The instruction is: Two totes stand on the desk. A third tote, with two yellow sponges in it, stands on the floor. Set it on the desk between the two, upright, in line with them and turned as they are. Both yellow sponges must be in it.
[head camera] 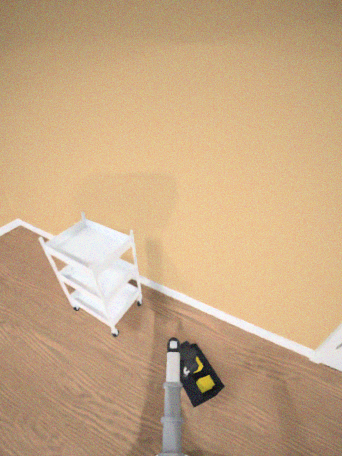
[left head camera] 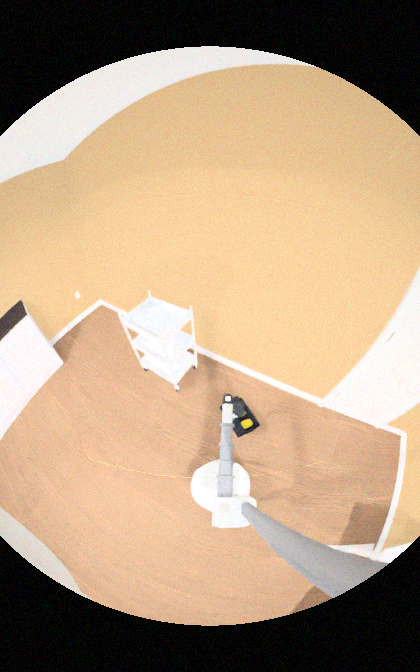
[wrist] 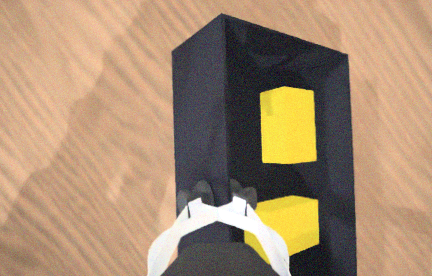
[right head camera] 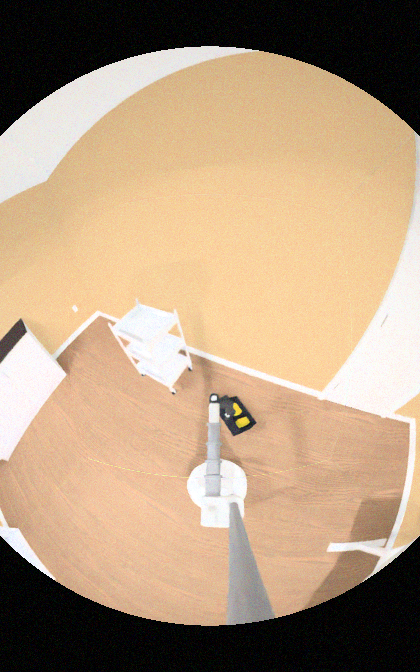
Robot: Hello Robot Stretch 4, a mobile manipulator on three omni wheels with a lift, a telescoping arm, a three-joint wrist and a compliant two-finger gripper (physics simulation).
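Note:
The black tote (head camera: 196,399) (left head camera: 254,417) (right head camera: 235,430) (wrist: 200,110) is tilted, with the outside of one long wall showing in the wrist view. Whether its low side touches the floor I cannot tell. One yellow sponge (head camera: 205,383) (left head camera: 247,424) (right head camera: 242,422) and another yellow sponge (head camera: 198,365) (right head camera: 236,409) are inside it; both sponges show in the wrist view, an upper sponge (wrist: 288,127) and a lower sponge (wrist: 295,225) partly behind a finger. My gripper (wrist: 217,195) is shut on that long wall, one fingertip on each side. The other two totes do not show.
A white three-tier cart (head camera: 90,242) (left head camera: 157,316) (right head camera: 145,322) stands by the wall, left of the tote and arm. A white cabinet-like block (left head camera: 25,370) (right head camera: 30,390) with a dark top part is at the far left. A skirting board (head camera: 225,317) runs behind the tote.

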